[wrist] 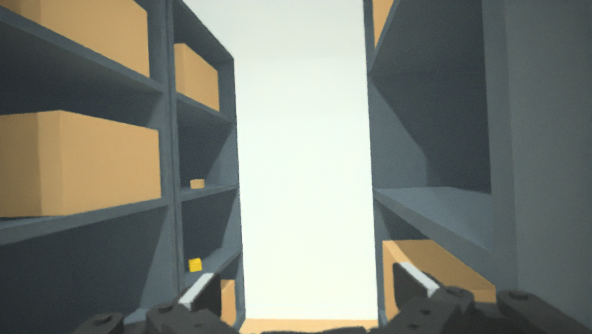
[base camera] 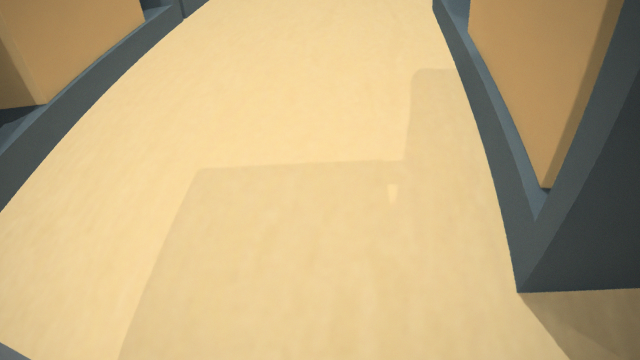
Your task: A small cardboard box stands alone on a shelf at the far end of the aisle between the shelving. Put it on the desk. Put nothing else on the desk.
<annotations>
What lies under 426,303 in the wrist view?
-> The gripper.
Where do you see a grey shelf unit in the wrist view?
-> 122,259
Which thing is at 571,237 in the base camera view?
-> A grey shelf unit.
</annotations>
